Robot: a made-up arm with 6 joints. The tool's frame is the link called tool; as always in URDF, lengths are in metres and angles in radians. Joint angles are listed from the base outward.
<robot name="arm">
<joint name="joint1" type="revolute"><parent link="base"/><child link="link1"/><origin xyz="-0.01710 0.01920 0.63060"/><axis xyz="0 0 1"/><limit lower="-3.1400" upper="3.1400"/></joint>
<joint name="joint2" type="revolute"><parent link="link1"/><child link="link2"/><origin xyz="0.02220 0.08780 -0.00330"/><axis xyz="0 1 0"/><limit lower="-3.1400" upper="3.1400"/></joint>
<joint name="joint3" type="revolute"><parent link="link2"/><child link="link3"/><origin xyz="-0.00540 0.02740 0.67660"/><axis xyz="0 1 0"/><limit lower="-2.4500" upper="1.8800"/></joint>
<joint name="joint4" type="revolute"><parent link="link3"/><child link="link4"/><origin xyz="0.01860 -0.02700 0.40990"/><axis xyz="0 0 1"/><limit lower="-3.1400" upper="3.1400"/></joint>
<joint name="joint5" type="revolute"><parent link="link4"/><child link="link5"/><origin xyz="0.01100 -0.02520 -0.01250"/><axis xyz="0 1 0"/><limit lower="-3.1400" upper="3.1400"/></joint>
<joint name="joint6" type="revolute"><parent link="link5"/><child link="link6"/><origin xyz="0.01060 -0.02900 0.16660"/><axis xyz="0 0 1"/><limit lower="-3.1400" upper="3.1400"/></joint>
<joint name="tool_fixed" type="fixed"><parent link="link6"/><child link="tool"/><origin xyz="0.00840 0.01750 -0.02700" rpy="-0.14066 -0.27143 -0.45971"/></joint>
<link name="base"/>
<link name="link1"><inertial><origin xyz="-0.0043 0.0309 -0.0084"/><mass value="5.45"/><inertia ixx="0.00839" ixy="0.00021" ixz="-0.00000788" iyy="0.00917" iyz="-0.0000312" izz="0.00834"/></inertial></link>
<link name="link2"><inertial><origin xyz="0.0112 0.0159 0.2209"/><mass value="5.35"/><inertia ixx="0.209" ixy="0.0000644" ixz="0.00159" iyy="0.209" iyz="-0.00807" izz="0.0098"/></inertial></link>
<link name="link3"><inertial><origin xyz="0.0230 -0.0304 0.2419"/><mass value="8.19"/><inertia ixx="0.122" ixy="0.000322" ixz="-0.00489" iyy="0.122" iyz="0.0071" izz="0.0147"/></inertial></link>
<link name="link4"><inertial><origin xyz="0.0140 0.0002 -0.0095"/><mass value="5.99"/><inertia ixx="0.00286" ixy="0" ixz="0" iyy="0.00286" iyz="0" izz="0.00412"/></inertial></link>
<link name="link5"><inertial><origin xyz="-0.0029 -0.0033 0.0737"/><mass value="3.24"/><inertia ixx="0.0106" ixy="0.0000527" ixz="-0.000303" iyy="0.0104" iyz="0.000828" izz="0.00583"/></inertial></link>
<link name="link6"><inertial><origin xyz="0.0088 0.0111 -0.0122"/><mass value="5.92"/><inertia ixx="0.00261" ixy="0" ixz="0" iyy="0.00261" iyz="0" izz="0.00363"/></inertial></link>
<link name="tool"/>
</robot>
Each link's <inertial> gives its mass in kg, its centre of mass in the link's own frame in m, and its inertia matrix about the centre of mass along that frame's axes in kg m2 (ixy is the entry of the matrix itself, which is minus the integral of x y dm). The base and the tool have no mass. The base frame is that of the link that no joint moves.
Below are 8 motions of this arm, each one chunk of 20 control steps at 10 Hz.
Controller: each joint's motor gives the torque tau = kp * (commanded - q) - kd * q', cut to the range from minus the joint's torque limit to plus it. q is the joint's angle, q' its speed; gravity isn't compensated. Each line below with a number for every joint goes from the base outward.
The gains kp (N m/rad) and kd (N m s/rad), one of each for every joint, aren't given. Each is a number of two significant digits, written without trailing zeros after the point. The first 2 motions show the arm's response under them.
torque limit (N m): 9.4 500 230 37 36 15
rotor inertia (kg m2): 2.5 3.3 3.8 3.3 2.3 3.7
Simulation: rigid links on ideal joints. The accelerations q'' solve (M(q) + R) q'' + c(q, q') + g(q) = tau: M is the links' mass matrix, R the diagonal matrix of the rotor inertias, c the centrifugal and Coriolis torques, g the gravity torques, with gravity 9.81 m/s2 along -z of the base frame. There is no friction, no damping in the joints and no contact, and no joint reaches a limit. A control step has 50 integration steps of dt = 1/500 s. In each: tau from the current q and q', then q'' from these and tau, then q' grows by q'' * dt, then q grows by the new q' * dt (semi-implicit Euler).
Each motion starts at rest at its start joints. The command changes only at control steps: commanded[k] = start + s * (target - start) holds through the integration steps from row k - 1 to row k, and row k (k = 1, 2, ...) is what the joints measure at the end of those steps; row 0 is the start. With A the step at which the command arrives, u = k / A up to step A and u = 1 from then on. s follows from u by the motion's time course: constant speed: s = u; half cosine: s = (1 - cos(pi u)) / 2; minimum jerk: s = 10 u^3 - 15 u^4 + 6 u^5; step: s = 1 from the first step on.
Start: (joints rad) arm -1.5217 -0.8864 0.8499 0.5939 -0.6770 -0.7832
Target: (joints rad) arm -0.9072 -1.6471 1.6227 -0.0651 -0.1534 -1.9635
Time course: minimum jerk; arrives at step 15
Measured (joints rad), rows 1 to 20:
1: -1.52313 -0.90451 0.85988 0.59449 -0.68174 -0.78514
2: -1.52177 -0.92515 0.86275 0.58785 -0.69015 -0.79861
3: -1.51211 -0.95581 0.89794 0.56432 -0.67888 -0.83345
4: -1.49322 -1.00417 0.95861 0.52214 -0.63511 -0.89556
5: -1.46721 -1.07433 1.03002 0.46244 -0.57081 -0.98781
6: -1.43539 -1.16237 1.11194 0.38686 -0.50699 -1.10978
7: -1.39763 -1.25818 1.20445 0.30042 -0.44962 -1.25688
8: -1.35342 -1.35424 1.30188 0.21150 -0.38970 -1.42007
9: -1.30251 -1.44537 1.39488 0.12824 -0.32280 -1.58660
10: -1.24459 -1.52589 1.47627 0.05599 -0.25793 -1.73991
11: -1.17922 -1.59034 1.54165 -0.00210 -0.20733 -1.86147
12: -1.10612 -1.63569 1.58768 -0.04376 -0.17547 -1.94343
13: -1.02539 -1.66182 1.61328 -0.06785 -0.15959 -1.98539
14: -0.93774 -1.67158 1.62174 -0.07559 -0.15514 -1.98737
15: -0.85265 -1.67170 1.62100 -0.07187 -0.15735 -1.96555
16: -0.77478 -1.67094 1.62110 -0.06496 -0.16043 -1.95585
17: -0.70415 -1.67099 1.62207 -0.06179 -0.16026 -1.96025
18: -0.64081 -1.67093 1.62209 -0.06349 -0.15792 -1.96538
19: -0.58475 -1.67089 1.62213 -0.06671 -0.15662 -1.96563
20: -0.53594 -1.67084 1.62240 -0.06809 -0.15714 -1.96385
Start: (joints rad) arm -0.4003 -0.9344 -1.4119 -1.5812 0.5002 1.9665
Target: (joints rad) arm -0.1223 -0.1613 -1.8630 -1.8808 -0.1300 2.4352
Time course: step
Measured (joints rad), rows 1 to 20:
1: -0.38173 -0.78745 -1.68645 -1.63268 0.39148 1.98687
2: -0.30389 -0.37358 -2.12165 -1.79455 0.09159 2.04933
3: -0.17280 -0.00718 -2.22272 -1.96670 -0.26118 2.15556
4: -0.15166 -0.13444 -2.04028 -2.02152 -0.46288 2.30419
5: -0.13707 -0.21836 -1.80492 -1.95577 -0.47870 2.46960
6: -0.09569 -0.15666 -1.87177 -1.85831 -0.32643 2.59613
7: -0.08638 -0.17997 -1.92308 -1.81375 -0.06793 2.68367
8: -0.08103 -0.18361 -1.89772 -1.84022 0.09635 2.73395
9: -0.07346 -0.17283 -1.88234 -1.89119 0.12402 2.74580
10: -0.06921 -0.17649 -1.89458 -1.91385 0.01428 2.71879
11: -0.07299 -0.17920 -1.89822 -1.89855 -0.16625 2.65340
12: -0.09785 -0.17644 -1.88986 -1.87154 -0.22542 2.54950
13: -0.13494 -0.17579 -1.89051 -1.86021 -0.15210 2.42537
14: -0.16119 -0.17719 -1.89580 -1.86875 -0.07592 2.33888
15: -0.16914 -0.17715 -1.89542 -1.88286 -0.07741 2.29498
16: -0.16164 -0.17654 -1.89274 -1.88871 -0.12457 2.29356
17: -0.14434 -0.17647 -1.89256 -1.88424 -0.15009 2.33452
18: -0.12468 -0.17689 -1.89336 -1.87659 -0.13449 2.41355
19: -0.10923 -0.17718 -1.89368 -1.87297 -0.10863 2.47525
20: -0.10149 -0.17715 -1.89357 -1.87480 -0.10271 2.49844
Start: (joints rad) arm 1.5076 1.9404 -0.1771 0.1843 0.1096 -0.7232
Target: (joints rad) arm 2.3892 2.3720 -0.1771 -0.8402 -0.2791 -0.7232
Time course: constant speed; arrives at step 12
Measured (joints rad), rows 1 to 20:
1: 1.50904 1.99204 -0.17457 0.14393 0.08613 -0.72313
2: 1.51391 2.06049 -0.12968 0.04574 0.06116 -0.72338
3: 1.52356 2.10596 -0.12045 -0.07068 0.05510 -0.72370
4: 1.53782 2.12589 -0.14217 -0.17107 0.03154 -0.72358
5: 1.55485 2.14792 -0.15804 -0.25287 -0.02933 -0.72324
6: 1.57472 2.18573 -0.15401 -0.32862 -0.09051 -0.72308
7: 1.59939 2.22960 -0.14364 -0.40750 -0.11603 -0.72304
8: 1.63019 2.26771 -0.14137 -0.49188 -0.12108 -0.72297
9: 1.66649 2.29962 -0.14646 -0.58040 -0.14342 -0.72288
10: 1.70757 2.33146 -0.15097 -0.67030 -0.19143 -0.72286
11: 1.75440 2.36645 -0.15141 -0.75878 -0.24154 -0.72285
12: 1.80892 2.40307 -0.15006 -0.84469 -0.27482 -0.72278
13: 1.87525 2.40949 -0.13466 -0.88785 -0.27273 -0.72248
14: 1.95055 2.40000 -0.14862 -0.86807 -0.25163 -0.72237
15: 2.02871 2.39061 -0.16016 -0.82761 -0.24829 -0.72271
16: 2.10919 2.39221 -0.15686 -0.80954 -0.26231 -0.72299
17: 2.19528 2.39823 -0.14928 -0.82003 -0.26873 -0.72287
18: 2.28849 2.39951 -0.14813 -0.83850 -0.26060 -0.72263
19: 2.38584 2.39643 -0.15225 -0.84635 -0.25358 -0.72259
20: 2.47817 2.39458 -0.15445 -0.84192 -0.25872 -0.72266

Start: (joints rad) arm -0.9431 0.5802 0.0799 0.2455 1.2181 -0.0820
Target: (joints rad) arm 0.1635 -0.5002 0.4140 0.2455 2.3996 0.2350
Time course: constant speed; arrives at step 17
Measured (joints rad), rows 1 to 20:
1: -0.94313 0.53874 0.14191 0.24552 1.27317 -0.07141
2: -0.94050 0.47680 0.16264 0.24530 1.39424 -0.04948
3: -0.93253 0.39718 0.16139 0.24474 1.49798 -0.02663
4: -0.91022 0.32385 0.17214 0.24308 1.55211 -0.00752
5: -0.86761 0.26405 0.19794 0.24180 1.59234 0.00980
6: -0.80487 0.20529 0.22407 0.24278 1.65482 0.02779
7: -0.71858 0.13960 0.24145 0.24534 1.73723 0.04669
8: -0.59711 0.07103 0.25587 0.24744 1.81721 0.06571
9: -0.42837 0.00550 0.27440 0.24872 1.88406 0.08446
10: -0.23384 -0.05898 0.29483 0.25218 1.94464 0.10312
11: -0.04878 -0.12595 0.31163 0.25687 2.01020 0.12181
12: 0.11532 -0.19420 0.32709 0.25817 2.08339 0.14045
13: 0.24918 -0.26114 0.34424 0.25470 2.15846 0.15902
14: 0.34717 -0.32633 0.36307 0.24887 2.22944 0.17757
15: 0.40910 -0.39106 0.38209 0.24436 2.29615 0.19616
16: 0.43957 -0.45619 0.40053 0.24291 2.36271 0.21481
17: 0.44538 -0.52159 0.41872 0.24359 2.43187 0.23346
18: 0.44867 -0.52881 0.39560 0.24407 2.47590 0.24058
19: 0.44773 -0.51332 0.41437 0.24369 2.45365 0.23651
20: 0.42421 -0.50377 0.42652 0.24378 2.40424 0.23273

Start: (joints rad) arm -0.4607 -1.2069 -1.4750 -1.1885 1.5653 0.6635
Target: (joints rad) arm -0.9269 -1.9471 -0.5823 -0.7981 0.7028 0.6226
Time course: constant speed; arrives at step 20
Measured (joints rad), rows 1 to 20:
1: -0.46355 -1.27160 -1.42907 -1.18264 1.53896 0.66233
2: -0.47048 -1.32506 -1.39909 -1.17049 1.44864 0.66096
3: -0.48203 -1.35477 -1.35148 -1.15359 1.36446 0.65905
4: -0.49835 -1.38775 -1.29730 -1.12670 1.33247 0.65663
5: -0.51918 -1.42601 -1.25716 -1.09726 1.32219 0.65429
6: -0.54441 -1.46521 -1.21571 -1.07666 1.29011 0.65226
7: -0.57381 -1.50196 -1.16983 -1.06332 1.23246 0.65036
8: -0.60732 -1.53850 -1.12470 -1.04855 1.17484 0.64837
9: -0.64501 -1.57606 -1.08114 -1.02869 1.13253 0.64629
10: -0.68532 -1.61335 -1.03723 -1.00609 1.09835 0.64422
11: -0.72502 -1.64998 -0.99246 -0.98404 1.05967 0.64217
12: -0.76141 -1.68678 -0.94793 -0.96383 1.01377 0.64012
13: -0.79342 -1.72407 -0.90406 -0.94512 0.96642 0.63808
14: -0.82091 -1.76135 -0.86021 -0.92678 0.92251 0.63605
15: -0.84386 -1.79825 -0.81592 -0.90772 0.88160 0.63399
16: -0.86224 -1.83495 -0.77142 -0.88763 0.84053 0.63192
17: -0.87652 -1.87175 -0.72707 -0.86716 0.79767 0.62985
18: -0.88807 -1.90866 -0.68288 -0.84719 0.75393 0.62779
19: -0.89933 -1.94552 -0.63865 -0.82797 0.71090 0.62572
20: -0.91260 -1.98224 -0.59427 -0.80896 0.66886 0.62364

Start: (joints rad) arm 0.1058 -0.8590 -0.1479 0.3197 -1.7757 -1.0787
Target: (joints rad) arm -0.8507 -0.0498 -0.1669 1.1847 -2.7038 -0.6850
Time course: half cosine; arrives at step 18
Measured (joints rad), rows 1 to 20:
1: 0.10414 -0.87327 -0.16682 0.31954 -1.78769 -1.07689
2: 0.09994 -0.87536 -0.19440 0.31966 -1.81438 -1.06944
3: 0.09233 -0.84071 -0.18904 0.33572 -1.84973 -1.05495
4: 0.07888 -0.78365 -0.17198 0.38400 -1.89549 -1.03488
5: 0.05710 -0.72683 -0.16835 0.45805 -1.95595 -1.01057
6: 0.02648 -0.67187 -0.17528 0.53472 -2.02792 -0.98244
7: -0.01357 -0.60871 -0.17857 0.60102 -2.10371 -0.95102
8: -0.06678 -0.53566 -0.17506 0.66457 -2.18111 -0.91743
9: -0.14007 -0.46013 -0.17150 0.73766 -2.26254 -0.88293
10: -0.24182 -0.38796 -0.17160 0.82045 -2.34685 -0.84844
11: -0.38126 -0.31977 -0.17305 0.90262 -2.42827 -0.81486
12: -0.56745 -0.25546 -0.17349 0.97518 -2.50253 -0.78321
13: -0.77949 -0.19576 -0.17232 1.03614 -2.57005 -0.75449
14: -1.00113 -0.14340 -0.17004 1.08864 -2.62930 -0.72976
15: -1.22267 -0.10126 -0.16836 1.13388 -2.67637 -0.70978
16: -1.43336 -0.07091 -0.16738 1.16896 -2.70823 -0.69502
17: -1.62512 -0.05301 -0.16675 1.18995 -2.72463 -0.68587
18: -1.79348 -0.04806 -0.16649 1.19517 -2.72704 -0.68263
19: -1.93362 -0.05094 -0.16895 1.18814 -2.72004 -0.68356
20: -2.03977 -0.05335 -0.17169 1.17827 -2.71307 -0.68499

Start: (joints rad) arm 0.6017 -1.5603 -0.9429 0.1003 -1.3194 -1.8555
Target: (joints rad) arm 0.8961 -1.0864 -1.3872 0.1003 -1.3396 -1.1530
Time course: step
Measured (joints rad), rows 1 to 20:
1: 0.60850 -1.41321 -1.25960 0.09872 -1.28139 -1.83226
2: 0.62737 -1.10831 -1.67524 0.08864 -1.26836 -1.76507
3: 0.64456 -1.07308 -1.66890 0.08286 -1.37684 -1.65910
4: 0.65807 -1.14407 -1.38667 0.07915 -1.41000 -1.51299
5: 0.68109 -1.09595 -1.34558 0.09035 -1.29965 -1.32400
6: 0.71180 -1.10392 -1.41419 0.10682 -1.25341 -1.11684
7: 0.74770 -1.12871 -1.41972 0.10327 -1.30252 -0.94716
8: 0.78900 -1.11486 -1.40381 0.08882 -1.35024 -0.81760
9: 0.83511 -1.10833 -1.39688 0.08336 -1.34994 -0.72842
10: 0.88531 -1.11437 -1.40461 0.08875 -1.32074 -0.67976
11: 0.93277 -1.11672 -1.40738 0.09599 -1.30387 -0.67185
12: 0.97469 -1.11423 -1.40330 0.09869 -1.31220 -0.70474
13: 1.01130 -1.11319 -1.40271 0.09689 -1.32729 -0.77838
14: 1.04255 -1.11427 -1.40490 0.09359 -1.33101 -0.89267
15: 1.06821 -1.11470 -1.40508 0.09164 -1.32393 -1.04742
16: 1.08836 -1.11425 -1.40409 0.09215 -1.31753 -1.20663
17: 1.10326 -1.11410 -1.40410 0.09386 -1.31829 -1.32526
18: 1.11301 -1.11428 -1.40461 0.09472 -1.32270 -1.40279
19: 1.11758 -1.11428 -1.40466 0.09413 -1.32475 -1.43912
20: 1.11692 -1.11419 -1.40445 0.09310 -1.32319 -1.43423

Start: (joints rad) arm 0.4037 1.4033 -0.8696 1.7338 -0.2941 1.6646
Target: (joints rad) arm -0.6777 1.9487 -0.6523 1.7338 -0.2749 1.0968
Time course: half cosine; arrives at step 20
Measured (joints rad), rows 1 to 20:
1: 0.40434 1.42916 -0.86151 1.73362 -0.29713 1.66256
2: 0.40316 1.45745 -0.82954 1.73483 -0.30494 1.65479
3: 0.39710 1.47505 -0.82328 1.73728 -0.30930 1.63878
4: 0.38662 1.48864 -0.82799 1.73795 -0.30531 1.61482
5: 0.37294 1.51343 -0.81970 1.73611 -0.29713 1.58497
6: 0.35666 1.55163 -0.79832 1.73428 -0.29324 1.55096
7: 0.33756 1.59379 -0.77623 1.73453 -0.29562 1.51343
8: 0.31523 1.63401 -0.75988 1.73615 -0.29847 1.47251
9: 0.28960 1.67392 -0.74519 1.73718 -0.29669 1.42887
10: 0.26087 1.71649 -0.72739 1.73683 -0.29164 1.38382
11: 0.22919 1.76084 -0.70725 1.73594 -0.28795 1.33882
12: 0.19449 1.80370 -0.68835 1.73555 -0.28736 1.29503
13: 0.15657 1.84295 -0.67229 1.73582 -0.28765 1.25337
14: 0.11524 1.87845 -0.65818 1.73623 -0.28643 1.21482
15: 0.07044 1.91028 -0.64513 1.73631 -0.28392 1.18039
16: 0.02217 1.93765 -0.63364 1.73606 -0.28191 1.15094
17: -0.02954 1.95934 -0.62472 1.73578 -0.28123 1.12718
18: -0.08469 1.97459 -0.61880 1.73569 -0.28122 1.10968
19: -0.14325 1.98328 -0.61564 1.73576 -0.28097 1.09886
20: -0.20510 1.98545 -0.61502 1.73585 -0.28047 1.09500

